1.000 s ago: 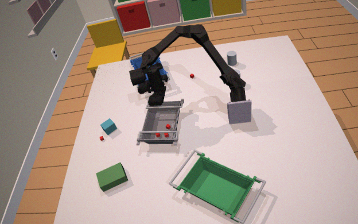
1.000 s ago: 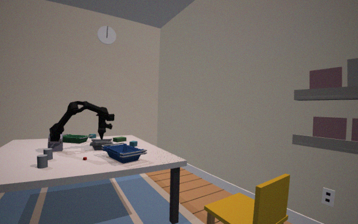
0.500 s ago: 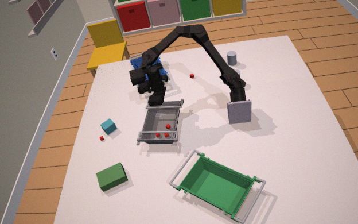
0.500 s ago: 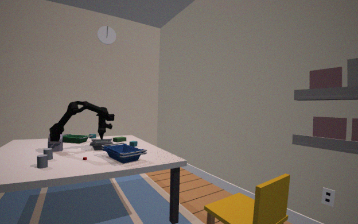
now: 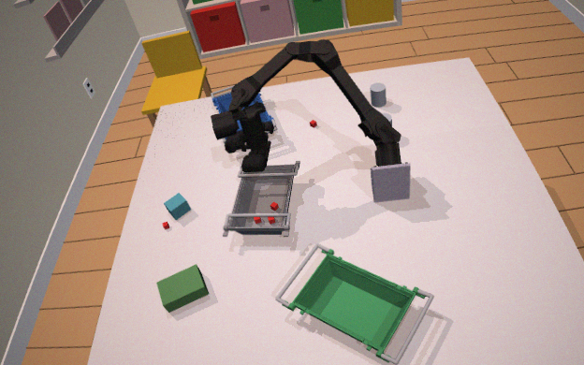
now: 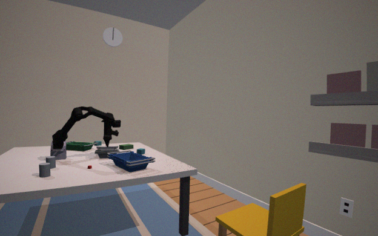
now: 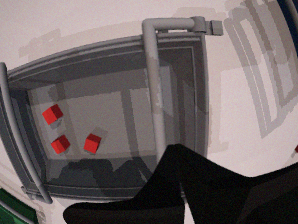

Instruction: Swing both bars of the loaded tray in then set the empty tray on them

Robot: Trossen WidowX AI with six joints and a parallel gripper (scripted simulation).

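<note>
My gripper tip is now 25 cm past the green tray, 43 cm to the right of it and 4 cm above it. The rest, counted from my gripper tip: green block: 21 cm ahead, 37 cm to the left, 7 cm below.
</note>
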